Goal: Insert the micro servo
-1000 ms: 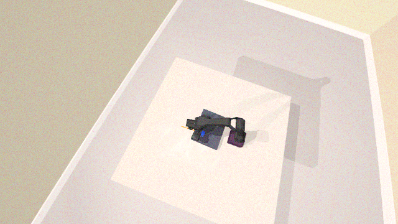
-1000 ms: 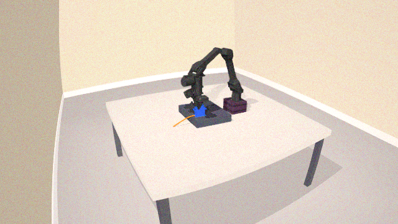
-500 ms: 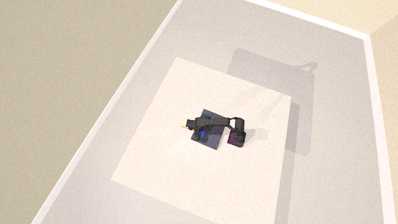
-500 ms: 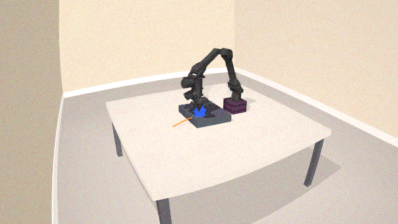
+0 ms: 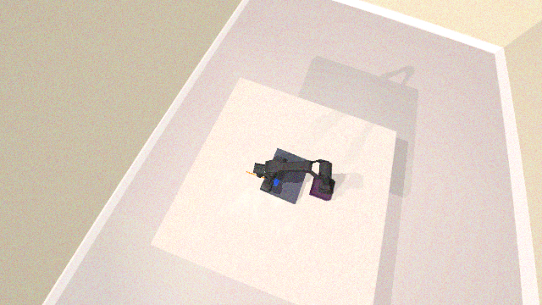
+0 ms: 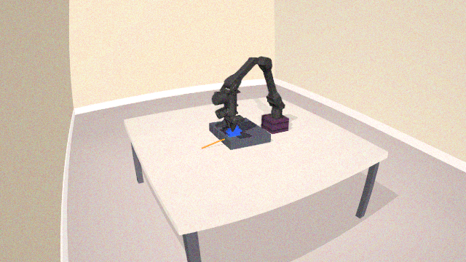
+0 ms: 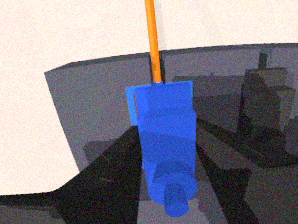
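The grey deck is 130 mm behind my gripper tip, 50 mm to the right of it and 50 mm below it.
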